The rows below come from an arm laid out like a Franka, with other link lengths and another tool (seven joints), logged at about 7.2 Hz.
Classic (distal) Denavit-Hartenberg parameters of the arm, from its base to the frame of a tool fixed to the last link. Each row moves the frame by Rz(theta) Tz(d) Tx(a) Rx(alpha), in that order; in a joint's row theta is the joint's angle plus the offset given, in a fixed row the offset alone. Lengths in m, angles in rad.
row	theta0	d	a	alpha
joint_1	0	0.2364	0	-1.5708
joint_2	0	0	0	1.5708
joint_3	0	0.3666	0.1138	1.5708
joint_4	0	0	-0.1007	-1.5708
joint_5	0	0.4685	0	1.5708
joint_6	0	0	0.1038	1.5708
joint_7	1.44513	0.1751	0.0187	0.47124
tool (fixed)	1.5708	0.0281	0	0
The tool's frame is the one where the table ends.
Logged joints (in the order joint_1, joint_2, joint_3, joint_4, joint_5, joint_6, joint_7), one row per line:
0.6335, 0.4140, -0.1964, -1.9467, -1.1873, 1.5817, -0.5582
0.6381, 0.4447, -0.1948, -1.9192, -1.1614, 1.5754, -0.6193
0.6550, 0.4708, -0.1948, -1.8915, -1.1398, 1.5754, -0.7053
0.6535, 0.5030, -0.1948, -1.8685, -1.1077, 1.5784, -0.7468
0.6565, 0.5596, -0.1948, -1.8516, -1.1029, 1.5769, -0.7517
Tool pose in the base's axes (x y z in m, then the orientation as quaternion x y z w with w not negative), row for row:
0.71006, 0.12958, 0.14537, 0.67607, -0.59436, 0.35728, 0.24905
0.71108, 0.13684, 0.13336, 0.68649, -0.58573, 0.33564, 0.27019
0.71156, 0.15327, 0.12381, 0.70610, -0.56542, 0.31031, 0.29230
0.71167, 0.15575, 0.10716, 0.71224, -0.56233, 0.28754, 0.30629
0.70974, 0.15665, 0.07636, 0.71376, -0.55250, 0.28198, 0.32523
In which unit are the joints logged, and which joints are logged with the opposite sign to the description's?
The joints are logged in radians. Opposite sign: none.
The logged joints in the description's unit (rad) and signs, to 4 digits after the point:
0.6335, 0.4140, -0.1964, -1.9467, -1.1873, 1.5817, -0.5582
0.6381, 0.4447, -0.1948, -1.9192, -1.1614, 1.5754, -0.6193
0.6550, 0.4708, -0.1948, -1.8915, -1.1398, 1.5754, -0.7053
0.6535, 0.5030, -0.1948, -1.8685, -1.1077, 1.5784, -0.7468
0.6565, 0.5596, -0.1948, -1.8516, -1.1029, 1.5769, -0.7517

